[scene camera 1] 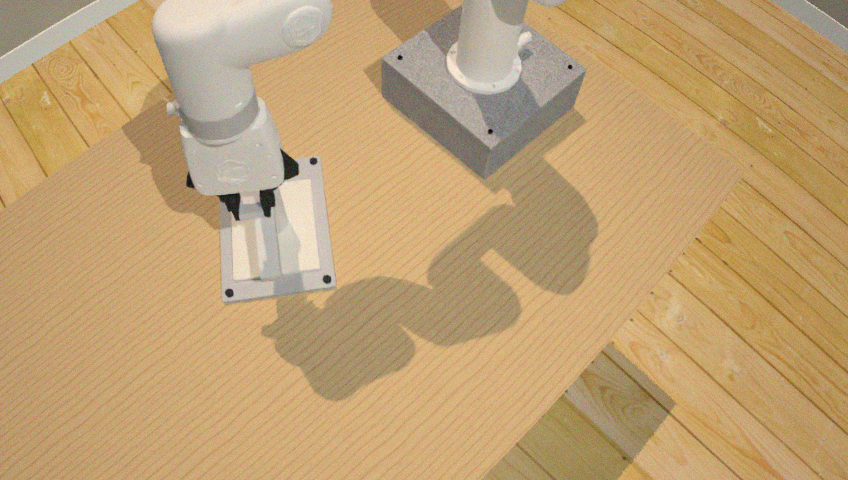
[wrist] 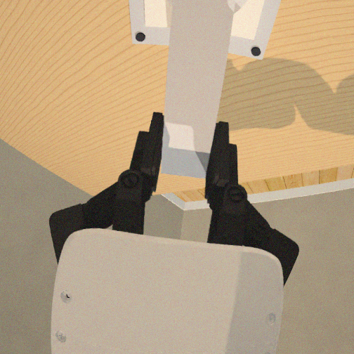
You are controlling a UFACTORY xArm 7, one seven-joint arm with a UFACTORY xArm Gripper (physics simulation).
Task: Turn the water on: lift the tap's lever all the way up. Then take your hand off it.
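Places are measured from the arm's base along level axes (x left, y back, z up), in metres.
Where they show: gripper, fingertip midpoint: [scene camera 1: 253,209]; arm's base, origin of the base link: [scene camera 1: 483,65].
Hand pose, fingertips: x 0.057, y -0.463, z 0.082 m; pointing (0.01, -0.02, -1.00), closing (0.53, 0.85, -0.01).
Note:
Each offset is from my fingertips to the centre of the thing. "*": to the spot under its first point. Level surfaces: height alone.
The tap's lever {* dx -0.004, dy +0.007, dz -0.092 m} [scene camera 1: 269,240] [wrist: 196,85] is a long, flat, light grey bar. In the scene view it stands over the tap's base plate {* dx +0.003, dy +0.092, dz -0.171 m} [scene camera 1: 327,237] [wrist: 136,22], a grey frame with a cream inside. My gripper [scene camera 1: 252,215] [wrist: 188,130] is shut on the end of the lever, with one black finger on each side of it. In the wrist view the lever's end face shows between the fingers. The tap's other parts are mostly hidden by the lever and the gripper.
The base plate lies on the wooden table {dz -0.179 m} [scene camera 1: 148,368] [wrist: 65,90]. The arm's grey mounting block [scene camera 1: 434,121] stands at the back, right of the tap. The arm's shadow falls over the table to the right and in front of the plate.

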